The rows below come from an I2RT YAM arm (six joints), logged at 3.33 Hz.
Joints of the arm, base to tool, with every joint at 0 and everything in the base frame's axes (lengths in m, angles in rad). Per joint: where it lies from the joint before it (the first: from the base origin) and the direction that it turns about. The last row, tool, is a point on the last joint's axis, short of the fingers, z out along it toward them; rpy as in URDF.
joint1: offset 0 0 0.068 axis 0 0 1
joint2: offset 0.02 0.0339 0.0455 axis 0 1 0
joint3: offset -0.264 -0.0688 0 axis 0 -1 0
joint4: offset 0.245 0.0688 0.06 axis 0 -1 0
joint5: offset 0.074 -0.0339 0.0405 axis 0 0 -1
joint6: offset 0.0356 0 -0.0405 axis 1 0 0
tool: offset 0 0 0 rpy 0 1.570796 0
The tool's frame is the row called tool.
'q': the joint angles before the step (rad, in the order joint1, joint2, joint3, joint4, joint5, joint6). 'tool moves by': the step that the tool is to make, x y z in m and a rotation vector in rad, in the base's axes. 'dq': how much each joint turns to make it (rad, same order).
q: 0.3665, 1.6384, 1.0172, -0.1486, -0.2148, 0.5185
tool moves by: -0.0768, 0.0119, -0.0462, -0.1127, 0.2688, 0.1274
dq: 0.1350, -0.0983, -0.2195, -0.1673, -0.0044, 0.0121
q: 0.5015, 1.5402, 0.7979, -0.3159, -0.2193, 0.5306
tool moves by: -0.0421, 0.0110, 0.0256, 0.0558, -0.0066, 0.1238
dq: 0.1106, -0.1750, -0.0495, -0.0878, -0.0445, 0.0111
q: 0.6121, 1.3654, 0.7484, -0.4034, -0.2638, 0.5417
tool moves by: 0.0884, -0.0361, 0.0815, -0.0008, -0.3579, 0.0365
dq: -0.2606, 0.0962, 0.3525, -0.0352, -0.0490, -0.3480
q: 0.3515, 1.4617, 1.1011, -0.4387, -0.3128, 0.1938
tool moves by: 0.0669, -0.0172, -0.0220, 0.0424, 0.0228, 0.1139
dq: -0.1214, 0.2577, 0.1873, -0.0016, -0.1933, -0.1554
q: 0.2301, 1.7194, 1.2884, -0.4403, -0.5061, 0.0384
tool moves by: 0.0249, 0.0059, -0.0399, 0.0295, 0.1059, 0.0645
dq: -0.0063, 0.1625, 0.0630, -0.0123, -0.0845, -0.0293
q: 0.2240, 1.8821, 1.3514, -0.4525, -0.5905, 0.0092
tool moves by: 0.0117, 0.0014, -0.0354, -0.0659, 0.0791, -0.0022
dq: 0.0000, 0.1103, 0.0320, -0.0275, 0.0413, -0.0260
